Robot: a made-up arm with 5 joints. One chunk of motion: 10 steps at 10 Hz.
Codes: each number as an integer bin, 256 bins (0 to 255) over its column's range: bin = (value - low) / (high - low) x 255, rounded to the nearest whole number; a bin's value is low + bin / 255 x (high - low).
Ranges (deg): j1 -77..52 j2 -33..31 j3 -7..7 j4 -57..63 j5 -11..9
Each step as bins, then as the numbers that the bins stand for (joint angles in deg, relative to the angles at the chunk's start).
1 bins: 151 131 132 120 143
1 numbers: -0.61 -0.12 0.25 -0.53 0.22
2 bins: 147 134 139 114 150
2 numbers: -2.64 0.63 0.63 -3.35 0.76
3 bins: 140 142 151 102 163
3 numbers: -6.18 2.64 1.29 -9.00 1.78
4 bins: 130 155 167 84 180
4 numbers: -11.24 5.90 2.17 -17.47 3.12
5 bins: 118 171 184 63 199
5 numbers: -17.31 9.92 3.10 -27.35 4.61
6 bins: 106 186 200 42 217
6 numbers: -23.38 13.68 3.98 -37.24 6.02
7 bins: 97 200 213 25 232
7 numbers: -27.93 17.20 4.69 -45.24 7.20
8 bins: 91 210 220 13 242
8 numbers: -30.96 19.71 5.08 -50.88 7.98
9 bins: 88 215 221 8 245
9 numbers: -32.48 20.96 5.13 -53.24 8.22
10 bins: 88 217 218 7 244
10 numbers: -32.48 21.46 4.97 -53.71 8.14
